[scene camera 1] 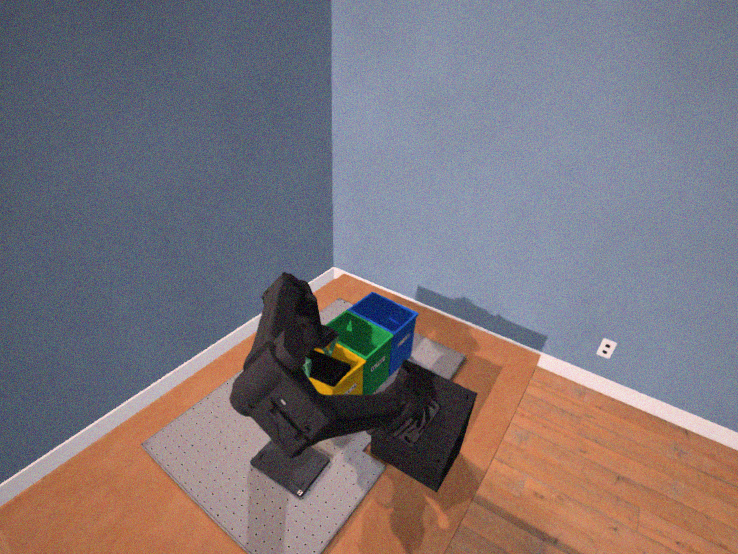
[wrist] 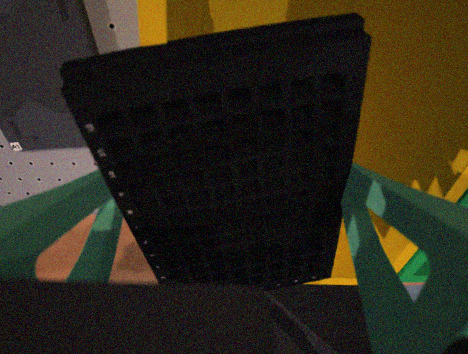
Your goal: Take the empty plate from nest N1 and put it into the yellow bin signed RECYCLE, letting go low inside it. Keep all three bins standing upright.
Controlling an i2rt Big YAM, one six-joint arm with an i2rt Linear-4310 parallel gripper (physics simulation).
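Frame: origin at the arm's base, x ahead, y left, z up, level; centimetres.
Seen in the pictures: gripper, fingertip midpoint: [scene camera 1: 318, 367] [wrist: 233, 176]; arm's base, link origin: [scene camera 1: 413, 415].
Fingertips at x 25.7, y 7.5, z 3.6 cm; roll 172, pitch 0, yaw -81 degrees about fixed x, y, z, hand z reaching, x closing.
Pixels of each thing's top centre, then the offset from my fingertips to it. Level surfaces: height alone.
- black plate, top centre: [wrist: 239, 230] [scene camera 1: 320, 362] dz +1.9, dx -0.9, dy -0.3 cm
- yellow bin, top centre: [wrist: 326, 164] [scene camera 1: 324, 358] dz +0.1, dx +1.2, dy -3.3 cm
- dark nest N1, top centre: [wrist: 31, 77] [scene camera 1: 289, 459] dz -16.4, dx -6.5, dy +16.3 cm
- green bin, top centre: [scene camera 1: 355, 332] dz +0.1, dx +2.4, dy -16.5 cm
- blue bin, top centre: [scene camera 1: 382, 311] dz +0.1, dx +3.4, dy -29.6 cm
- grey perforated board, surface height: dz -17.9 cm
A black plate [scene camera 1: 329, 366] [wrist: 220, 160] with rows of wells is held between the green fingers of my gripper [wrist: 233, 176], which is shut on it. In the scene view the plate is at the mouth of the yellow bin [scene camera 1: 355, 381] [wrist: 415, 85], tilted, partly within its rim. How deep it sits is hard to tell. The yellow bin stands upright; its left side is hidden by the arm. In the wrist view the yellow walls show behind and to the right of the plate. The dark nest N1 [scene camera 1: 290, 468] [wrist: 45, 75] shows no plate on it.
The green bin [scene camera 1: 376, 363] stands upright right behind the yellow one, and the blue bin [scene camera 1: 402, 342] behind that. The arm [scene camera 1: 280, 393] reaches over from its black base block [scene camera 1: 456, 411]. A grey perforated board [scene camera 1: 208, 453] lies under the nest. Two walls meet behind the bins.
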